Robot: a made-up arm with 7 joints. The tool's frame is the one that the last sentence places. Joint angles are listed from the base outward.
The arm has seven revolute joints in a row. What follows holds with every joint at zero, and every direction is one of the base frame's.
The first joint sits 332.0 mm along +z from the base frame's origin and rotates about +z.
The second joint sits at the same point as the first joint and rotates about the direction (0, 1, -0.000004).
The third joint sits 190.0 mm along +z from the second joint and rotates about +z.
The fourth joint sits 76.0 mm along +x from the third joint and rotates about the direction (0, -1, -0.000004).
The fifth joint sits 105.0 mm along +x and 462.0 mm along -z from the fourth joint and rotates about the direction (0, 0.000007, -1).
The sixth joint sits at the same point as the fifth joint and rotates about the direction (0, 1, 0.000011).
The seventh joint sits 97.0 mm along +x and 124.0 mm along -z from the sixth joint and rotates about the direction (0, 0.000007, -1).
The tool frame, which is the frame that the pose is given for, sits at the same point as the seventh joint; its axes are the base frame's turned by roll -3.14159, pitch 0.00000 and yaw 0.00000 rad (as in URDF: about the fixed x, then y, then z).
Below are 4 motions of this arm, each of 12 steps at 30 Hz.
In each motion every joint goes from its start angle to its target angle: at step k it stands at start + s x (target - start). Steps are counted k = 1, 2, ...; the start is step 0. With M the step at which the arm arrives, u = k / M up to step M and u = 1 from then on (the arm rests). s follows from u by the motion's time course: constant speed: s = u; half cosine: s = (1 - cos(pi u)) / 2; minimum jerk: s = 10 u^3 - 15 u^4 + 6 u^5.
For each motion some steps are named. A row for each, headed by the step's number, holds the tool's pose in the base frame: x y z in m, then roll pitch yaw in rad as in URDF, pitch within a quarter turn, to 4 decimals.
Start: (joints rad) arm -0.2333 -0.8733 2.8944 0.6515 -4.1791 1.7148 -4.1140
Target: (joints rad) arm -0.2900 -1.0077 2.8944 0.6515 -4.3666 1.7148 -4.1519
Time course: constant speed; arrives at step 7
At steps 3, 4, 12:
3: -0.2054 0.0662 -0.1913 1.7713 -0.7189 -1.0190
4: -0.1929 0.0624 -0.1947 1.7838 -0.7360 -1.0093
12: -0.1551 0.0500 -0.2030 1.8155 -0.7901 -0.9780

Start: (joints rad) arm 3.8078 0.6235 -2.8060 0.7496 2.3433 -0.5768 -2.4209
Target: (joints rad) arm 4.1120 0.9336 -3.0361 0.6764 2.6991 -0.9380 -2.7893
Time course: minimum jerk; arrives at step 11
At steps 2, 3, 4, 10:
2: 0.3349 0.3155 0.4407 2.4442 -0.8987 1.1675
3: 0.3260 0.3118 0.4464 2.4592 -0.8908 1.1495
4: 0.3121 0.3062 0.4544 2.4875 -0.8769 1.1216
10: 0.2270 0.2742 0.4908 2.7386 -0.7498 1.0109

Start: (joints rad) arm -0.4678 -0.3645 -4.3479 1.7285 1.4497 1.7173 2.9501
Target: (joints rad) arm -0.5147 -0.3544 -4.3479 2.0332 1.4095 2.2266 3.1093
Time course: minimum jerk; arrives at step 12
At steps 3, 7, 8, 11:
3: -0.1753 0.6451 0.5633 2.0394 0.1182 -1.3810
7: -0.2009 0.5868 0.6293 2.1000 0.0503 -1.1443
8: -0.2052 0.5703 0.6437 2.1217 0.0277 -1.0890
11: -0.2102 0.5444 0.6638 2.1584 -0.0110 -1.0100

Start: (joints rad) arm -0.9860 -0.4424 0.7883 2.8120 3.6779 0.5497 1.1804
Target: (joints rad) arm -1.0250 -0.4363 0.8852 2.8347 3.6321 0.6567 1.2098
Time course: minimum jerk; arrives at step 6
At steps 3, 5, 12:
3: -0.0139 0.2743 1.1128 -0.4946 0.1030 1.5454
5: -0.0202 0.2789 1.1116 -0.5376 0.1056 1.5722
12: -0.0207 0.2792 1.1116 -0.5409 0.1059 1.5743

